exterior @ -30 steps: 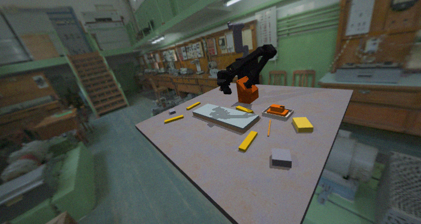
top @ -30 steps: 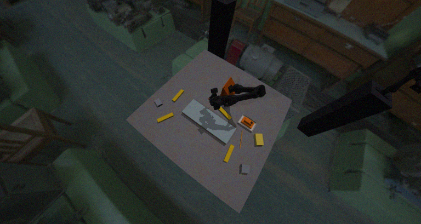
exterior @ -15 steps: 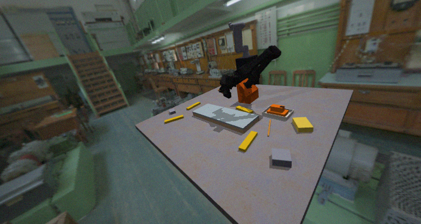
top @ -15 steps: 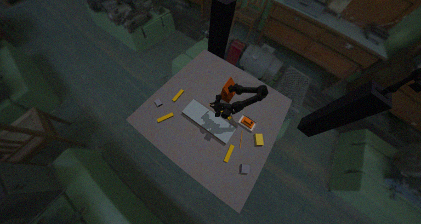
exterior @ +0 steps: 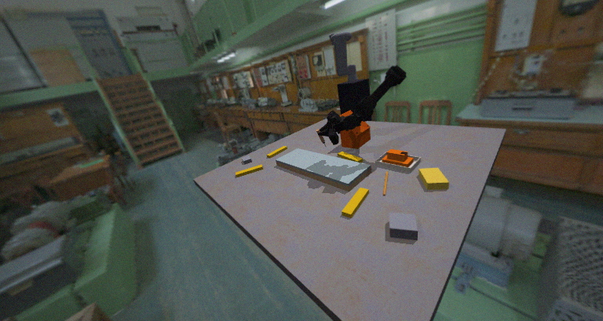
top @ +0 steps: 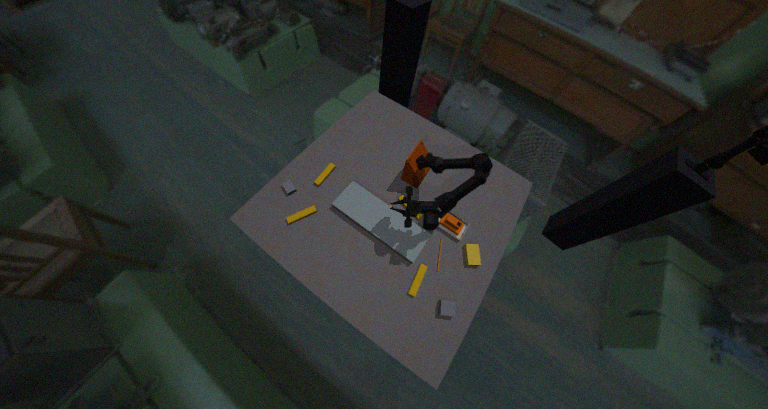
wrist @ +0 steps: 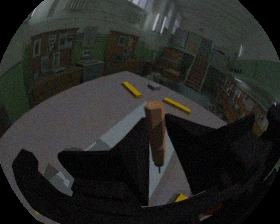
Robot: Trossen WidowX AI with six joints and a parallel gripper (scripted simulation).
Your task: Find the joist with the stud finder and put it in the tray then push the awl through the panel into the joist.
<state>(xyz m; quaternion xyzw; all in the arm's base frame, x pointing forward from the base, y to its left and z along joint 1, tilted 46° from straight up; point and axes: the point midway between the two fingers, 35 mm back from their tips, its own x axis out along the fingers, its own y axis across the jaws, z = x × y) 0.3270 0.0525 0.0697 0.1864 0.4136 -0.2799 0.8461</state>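
My gripper tip is 5 cm above the awl and 2 cm past it. From my gripper tip the other things lie so: stud finder (29 cm to the left, 23 cm behind, 15 cm below); then thin orange stick (33 cm to the left, 19 cm below, 5 cm behind); then tray (28 cm to the left, 23 cm behind, 18 cm below).
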